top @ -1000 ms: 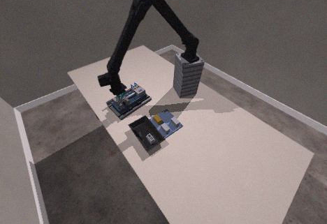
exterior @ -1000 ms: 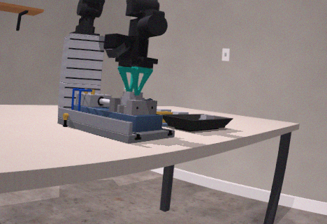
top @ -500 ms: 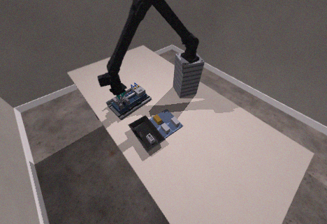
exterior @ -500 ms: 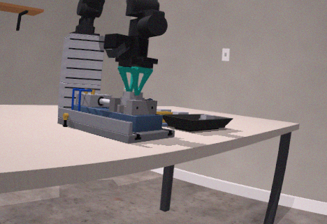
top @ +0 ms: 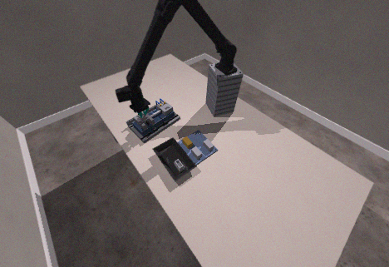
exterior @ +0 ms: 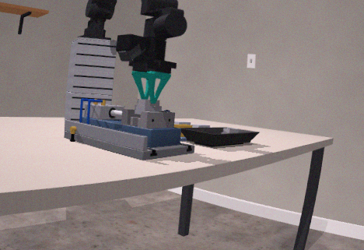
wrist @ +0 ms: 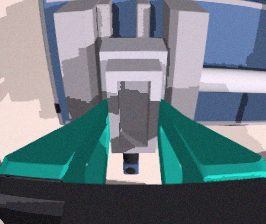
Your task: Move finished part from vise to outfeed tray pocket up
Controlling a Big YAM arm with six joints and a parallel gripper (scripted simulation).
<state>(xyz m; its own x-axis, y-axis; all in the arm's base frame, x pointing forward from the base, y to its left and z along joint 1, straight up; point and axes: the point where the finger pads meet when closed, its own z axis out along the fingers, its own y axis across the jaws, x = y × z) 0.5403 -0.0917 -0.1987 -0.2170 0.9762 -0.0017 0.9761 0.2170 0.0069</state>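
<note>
The yellow block lies 26 cm to the left of my hand, 16 cm behind it and 10 cm below it. Also, from my hand: blue fixture plate: 30 cm to the left, 21 cm behind, 12 cm below.
</note>
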